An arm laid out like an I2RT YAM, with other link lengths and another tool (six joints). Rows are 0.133 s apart.
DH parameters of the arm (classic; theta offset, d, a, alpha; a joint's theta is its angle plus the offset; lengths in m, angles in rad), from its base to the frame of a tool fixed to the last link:
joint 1: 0 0.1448 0.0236 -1.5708
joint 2: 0 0 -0.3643 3.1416
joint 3: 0.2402 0 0.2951 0
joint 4: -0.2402 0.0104 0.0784 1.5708
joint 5: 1.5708 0.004 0 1.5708
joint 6: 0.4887 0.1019 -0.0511 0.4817
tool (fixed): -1.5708 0.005 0 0
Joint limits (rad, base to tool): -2.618..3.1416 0..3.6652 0..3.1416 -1.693..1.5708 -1.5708..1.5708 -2.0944..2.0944
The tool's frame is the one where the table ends.
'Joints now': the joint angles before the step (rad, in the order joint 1, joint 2, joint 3, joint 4, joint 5, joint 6). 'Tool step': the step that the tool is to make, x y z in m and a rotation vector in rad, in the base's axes. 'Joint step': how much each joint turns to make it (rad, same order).
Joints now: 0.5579 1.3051 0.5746 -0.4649 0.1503 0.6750
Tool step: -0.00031 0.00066 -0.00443 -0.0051 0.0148 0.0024
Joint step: 0.0011 0.0133 -0.0023 0.0003 -0.0038 0.0000
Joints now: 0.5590 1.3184 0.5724 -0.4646 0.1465 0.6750
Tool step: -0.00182 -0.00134 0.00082 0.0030 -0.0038 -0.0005
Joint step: -0.0008 -0.0106 -0.0056 -0.0001 -0.0006 -0.0001
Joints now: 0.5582 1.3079 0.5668 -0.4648 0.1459 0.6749
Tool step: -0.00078 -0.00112 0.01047 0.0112 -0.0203 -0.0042
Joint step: -0.0004 -0.0302 0.0117 -0.0192 0.0026 0.0031
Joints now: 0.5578 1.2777 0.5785 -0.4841 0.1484 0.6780
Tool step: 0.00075 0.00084 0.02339 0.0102 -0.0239 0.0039
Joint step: 0.0015 -0.0400 0.0524 -0.0662 0.0027 -0.0039
